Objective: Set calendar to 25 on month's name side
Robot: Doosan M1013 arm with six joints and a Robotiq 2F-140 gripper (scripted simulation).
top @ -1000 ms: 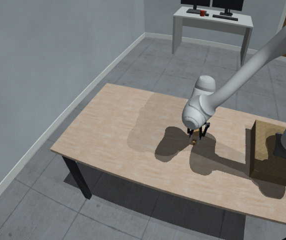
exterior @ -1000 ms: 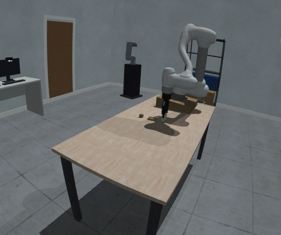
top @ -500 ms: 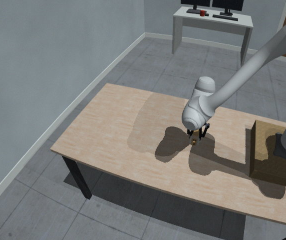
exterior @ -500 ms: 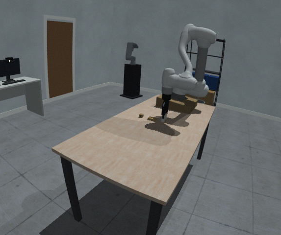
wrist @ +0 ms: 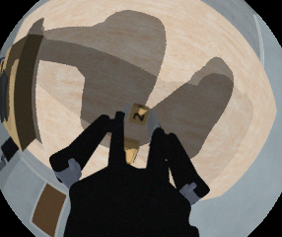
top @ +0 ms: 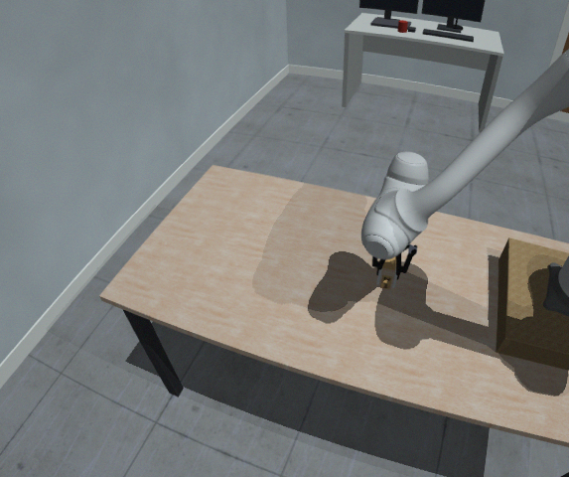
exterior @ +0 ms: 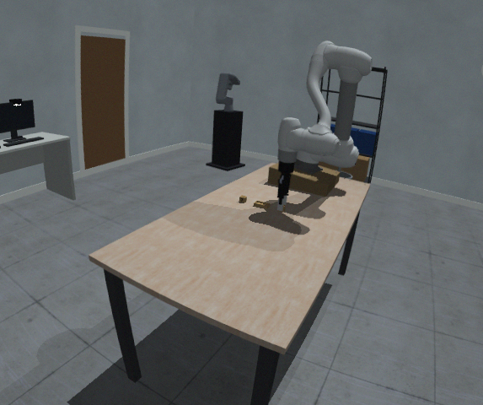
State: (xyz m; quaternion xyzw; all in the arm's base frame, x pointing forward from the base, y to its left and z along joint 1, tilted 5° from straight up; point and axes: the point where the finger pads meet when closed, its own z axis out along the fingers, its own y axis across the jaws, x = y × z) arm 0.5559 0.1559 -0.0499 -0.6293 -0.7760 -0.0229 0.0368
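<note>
My hand is 20 mm short of the wooden calendar tray, 100 mm to the left of it and 30 mm above it.
</note>
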